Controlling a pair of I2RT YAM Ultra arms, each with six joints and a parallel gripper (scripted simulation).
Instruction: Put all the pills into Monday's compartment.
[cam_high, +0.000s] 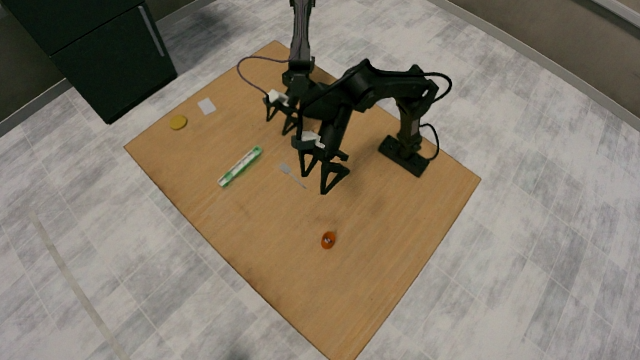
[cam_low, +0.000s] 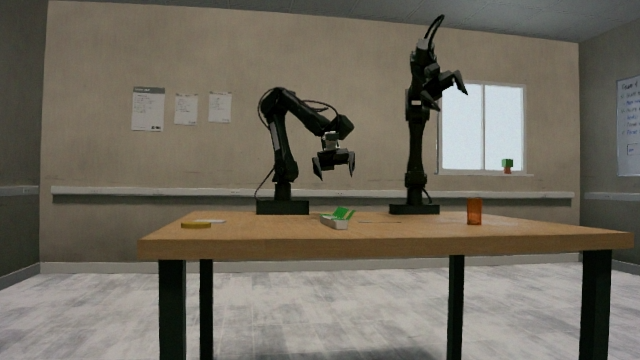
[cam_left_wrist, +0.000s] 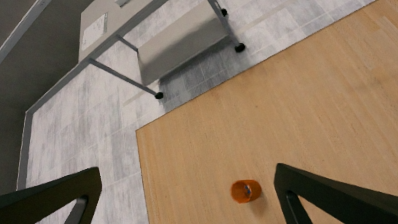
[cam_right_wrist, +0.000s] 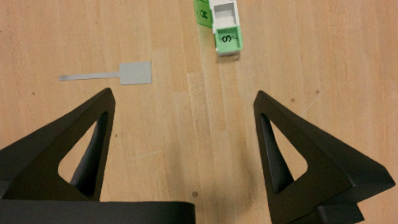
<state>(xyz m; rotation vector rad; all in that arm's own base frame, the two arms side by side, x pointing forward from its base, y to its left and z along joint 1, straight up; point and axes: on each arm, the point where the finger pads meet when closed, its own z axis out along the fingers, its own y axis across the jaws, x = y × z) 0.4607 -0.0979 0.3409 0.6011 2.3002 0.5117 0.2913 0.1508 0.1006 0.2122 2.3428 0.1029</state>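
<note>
Now: the orange pill bottle 17 cm ahead of my right hand, 39 cm to the left of it and 12 cm below it. The rest, counted from my right hand: paper 5 cm ahead, 39 cm to the right, 14 cm below; yellow bottle cap 19 cm ahead, 41 cm to the right, 13 cm below; grey spatula 5 cm ahead, 12 cm to the left, 14 cm below.
</note>
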